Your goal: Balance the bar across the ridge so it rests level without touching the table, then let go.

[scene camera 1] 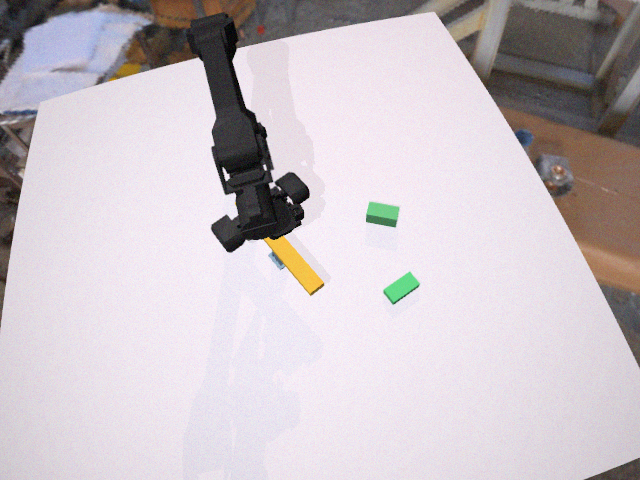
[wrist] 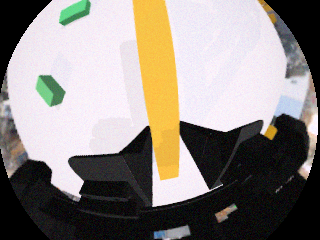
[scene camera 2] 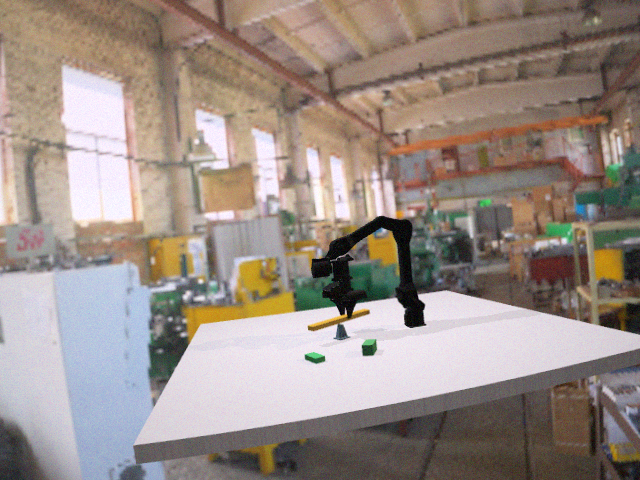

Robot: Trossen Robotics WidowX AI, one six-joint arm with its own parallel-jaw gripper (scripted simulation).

Observation:
The gripper (scene camera 1: pixel 268 232) carries a yellow bar (scene camera 1: pixel 310 281).
The gripper shows as well in the wrist view (wrist: pixel 163 126) and in scene camera 2 (scene camera 2: pixel 346 317).

